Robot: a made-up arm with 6 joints. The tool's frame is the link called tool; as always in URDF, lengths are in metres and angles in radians. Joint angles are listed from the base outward. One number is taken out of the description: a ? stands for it. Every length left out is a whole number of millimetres.
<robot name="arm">
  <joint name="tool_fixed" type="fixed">
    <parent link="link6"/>
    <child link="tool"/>
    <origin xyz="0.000 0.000 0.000" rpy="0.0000 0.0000 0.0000"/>
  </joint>
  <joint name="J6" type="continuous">
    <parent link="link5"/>
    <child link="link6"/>
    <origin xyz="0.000 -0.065 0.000" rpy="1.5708 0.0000 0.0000"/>
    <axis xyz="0 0 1"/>
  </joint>
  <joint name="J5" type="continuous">
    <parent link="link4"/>
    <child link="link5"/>
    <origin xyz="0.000 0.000 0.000" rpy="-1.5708 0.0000 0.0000"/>
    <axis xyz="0 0 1"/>
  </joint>
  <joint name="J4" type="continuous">
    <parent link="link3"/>
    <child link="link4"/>
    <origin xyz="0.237 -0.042 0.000" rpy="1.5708 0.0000 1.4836"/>
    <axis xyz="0 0 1"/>
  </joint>
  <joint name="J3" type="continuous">
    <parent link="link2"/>
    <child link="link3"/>
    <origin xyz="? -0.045 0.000"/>
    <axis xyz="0 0 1"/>
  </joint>
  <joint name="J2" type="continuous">
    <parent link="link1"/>
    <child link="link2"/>
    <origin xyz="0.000 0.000 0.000" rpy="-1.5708 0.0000 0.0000"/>
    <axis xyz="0 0 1"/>
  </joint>
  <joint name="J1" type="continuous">
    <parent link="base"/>
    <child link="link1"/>
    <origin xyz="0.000 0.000 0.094"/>
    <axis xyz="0 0 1"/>
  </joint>
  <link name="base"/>
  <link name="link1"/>
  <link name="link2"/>
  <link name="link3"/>
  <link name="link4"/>
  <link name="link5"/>
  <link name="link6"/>
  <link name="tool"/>
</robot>
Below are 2 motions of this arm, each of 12 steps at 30 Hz.
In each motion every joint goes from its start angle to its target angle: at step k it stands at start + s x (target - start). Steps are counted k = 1, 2, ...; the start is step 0. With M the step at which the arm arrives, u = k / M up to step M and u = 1 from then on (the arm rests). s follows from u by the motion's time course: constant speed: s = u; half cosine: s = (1 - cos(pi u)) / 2; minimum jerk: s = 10 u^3 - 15 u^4 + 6 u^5.
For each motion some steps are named. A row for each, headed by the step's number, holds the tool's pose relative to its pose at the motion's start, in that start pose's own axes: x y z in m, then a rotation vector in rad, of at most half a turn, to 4 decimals.
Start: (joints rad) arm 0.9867 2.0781 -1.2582 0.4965 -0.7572 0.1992
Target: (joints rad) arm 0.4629 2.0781 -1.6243 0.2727 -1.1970 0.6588
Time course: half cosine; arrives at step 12
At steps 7, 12:
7: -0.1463 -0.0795 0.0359 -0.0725 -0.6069 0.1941
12: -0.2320 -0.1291 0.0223 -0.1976 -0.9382 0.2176

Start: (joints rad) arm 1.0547 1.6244 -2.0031 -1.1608 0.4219 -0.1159
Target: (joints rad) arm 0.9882 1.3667 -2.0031 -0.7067 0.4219 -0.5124
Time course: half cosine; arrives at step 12
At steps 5, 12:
5: 0.0048 -0.0408 -0.0310 0.0267 -0.0217 0.0341
12: 0.0118 -0.1025 -0.0925 0.0815 -0.0877 0.0807

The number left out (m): -0.325
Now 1 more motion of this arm.
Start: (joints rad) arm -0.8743 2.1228 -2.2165 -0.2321 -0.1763 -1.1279
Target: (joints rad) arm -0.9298 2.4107 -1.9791 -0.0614 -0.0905 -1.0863
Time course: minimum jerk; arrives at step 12
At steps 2, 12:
2: 0.0030 0.0083 0.0012 -0.0201 0.0081 0.0075
12: 0.0836 0.2291 -0.0208 -0.5488 0.2761 0.2136

